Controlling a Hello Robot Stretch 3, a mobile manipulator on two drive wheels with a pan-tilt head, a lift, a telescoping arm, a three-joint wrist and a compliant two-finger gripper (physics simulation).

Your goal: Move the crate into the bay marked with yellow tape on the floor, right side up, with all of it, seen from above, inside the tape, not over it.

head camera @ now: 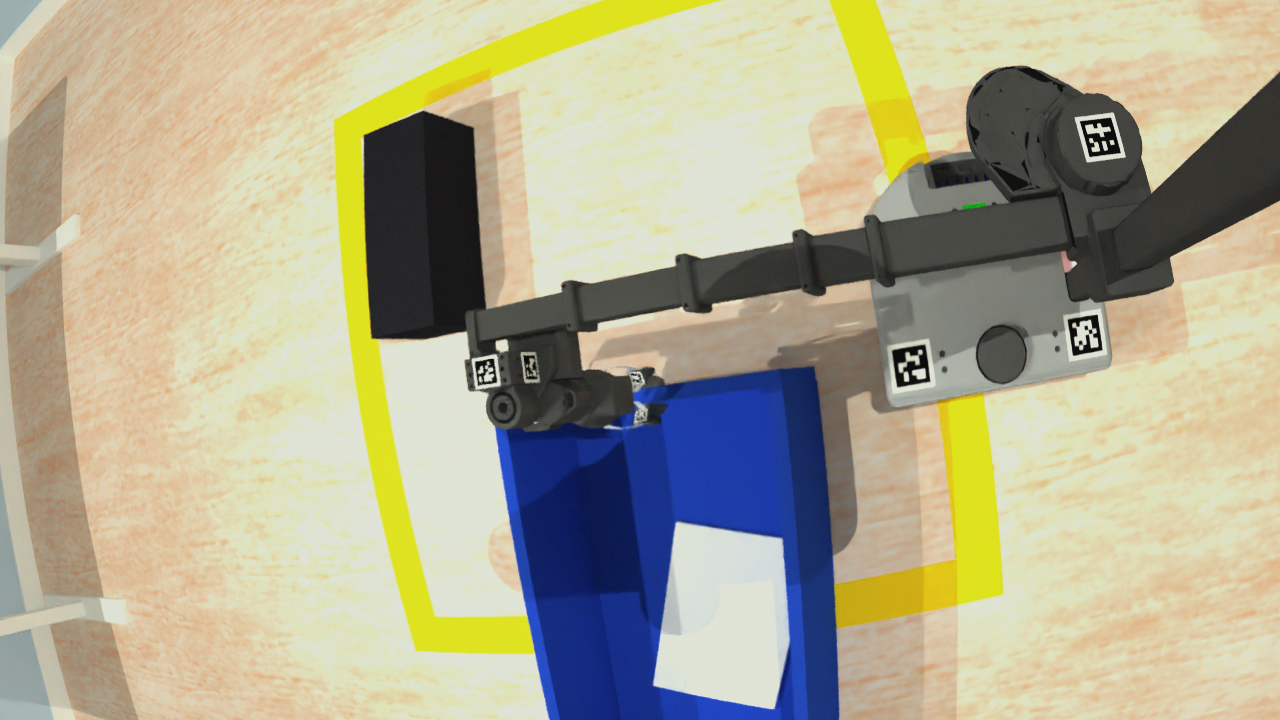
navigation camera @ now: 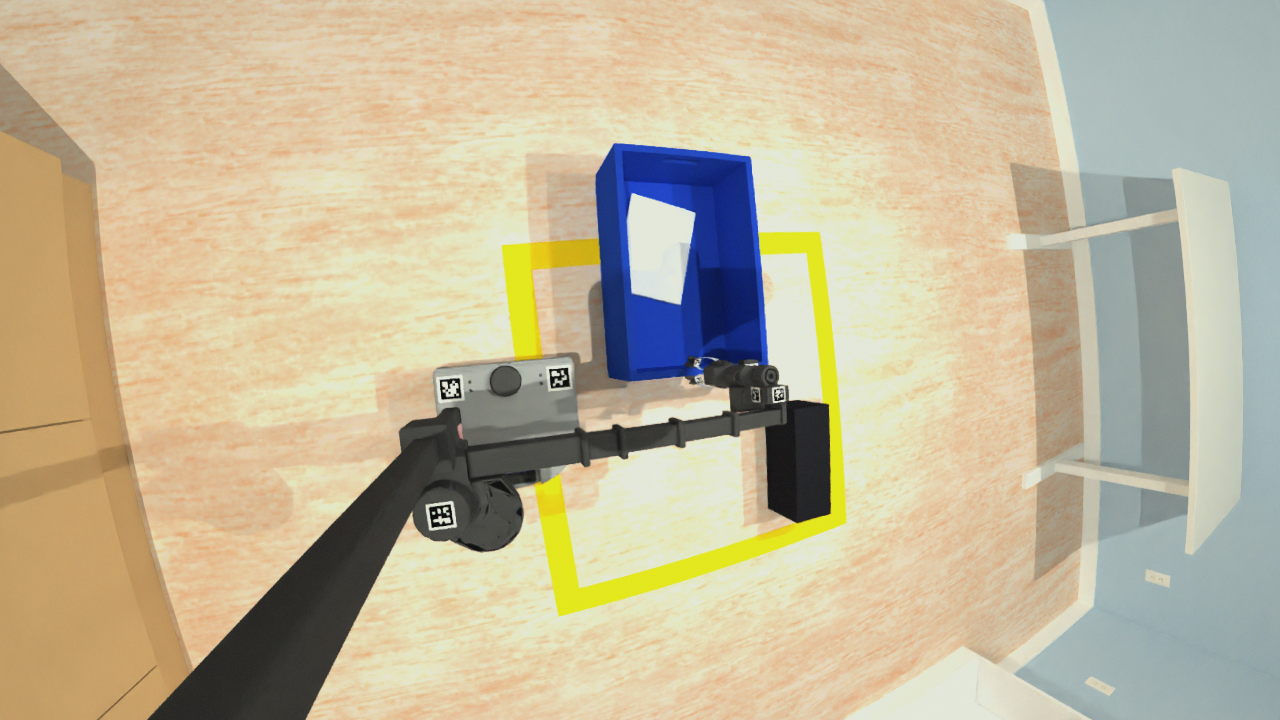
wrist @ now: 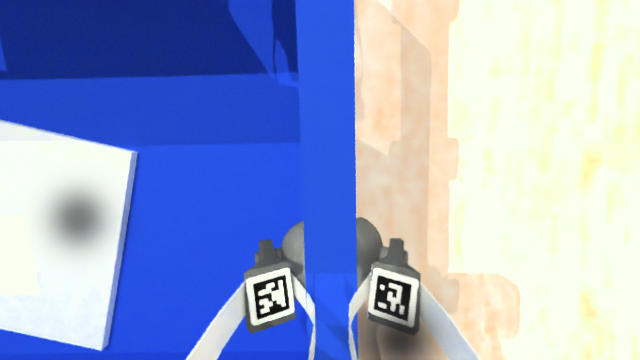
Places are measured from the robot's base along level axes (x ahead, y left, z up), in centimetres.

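Pixels of known places: robot's base, link origin: (head camera: 998, 351) (navigation camera: 504, 379).
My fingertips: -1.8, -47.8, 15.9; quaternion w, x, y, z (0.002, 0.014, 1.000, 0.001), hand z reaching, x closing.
Observation:
Ahead of a thing's pixels: the offset from my fingertips to its top centre, as dx, dy, dz. "pt": to the spot under its first point. Level surfaces: height alone.
The blue crate {+29.0, -2.0, +6.1} (head camera: 716, 483) (navigation camera: 657, 340) (wrist: 215, 210) is right side up, with a white slab {+36.1, +1.1, -13.1} (head camera: 725, 617) (navigation camera: 660, 250) (wrist: 60, 180) inside. In the navigation camera view it straddles the upper strip of the yellow tape {pt +23.1, +41.6, -15.9} (head camera: 975, 501) (navigation camera: 520, 313): its near part is inside the bay and its far part outside. My gripper (head camera: 656, 396) (navigation camera: 694, 371) (wrist: 333, 245) is shut on the crate's near end wall, one finger inside and one outside. The fingertips are partly hidden behind the wall's rim. Whether the crate touches the floor I cannot tell.
A black box {-33.4, -40.6, +0.2} (head camera: 398, 232) (navigation camera: 796, 456) stands inside the tape at a corner, close beside the end of my arm. My base (head camera: 984, 300) (navigation camera: 510, 411) covers part of the tape's side strip. A white bench {dz +56.1} (navigation camera: 1208, 358) is at the wall; tan cabinets (navigation camera: 35, 313) stand opposite.

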